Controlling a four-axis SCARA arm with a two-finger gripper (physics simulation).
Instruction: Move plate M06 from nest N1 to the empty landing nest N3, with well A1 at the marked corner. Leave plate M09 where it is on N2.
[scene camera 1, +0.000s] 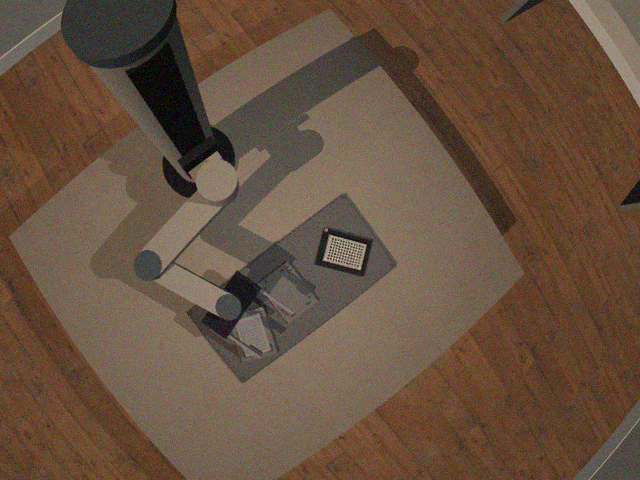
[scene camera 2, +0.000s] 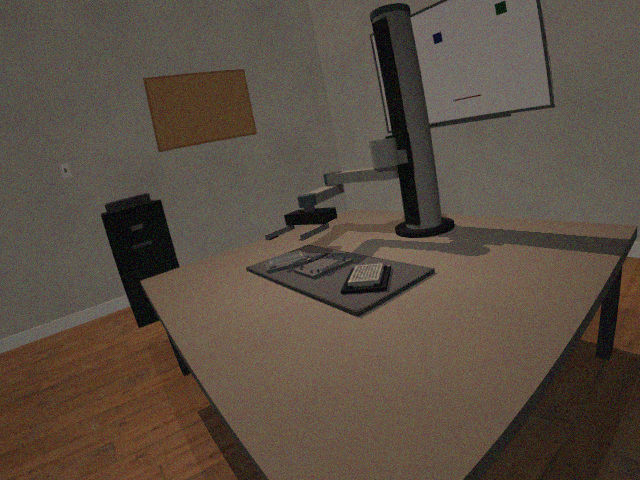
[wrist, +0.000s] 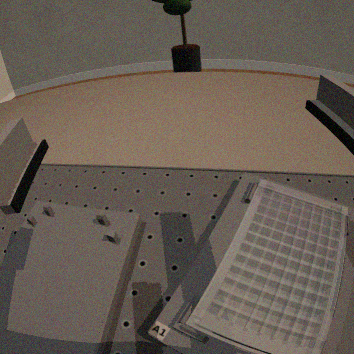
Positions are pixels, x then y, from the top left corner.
gripper: scene camera 1; scene camera 2; wrist 179, 99
same spot on gripper: (scene camera 1: 239, 285) = (scene camera 2: 324, 209)
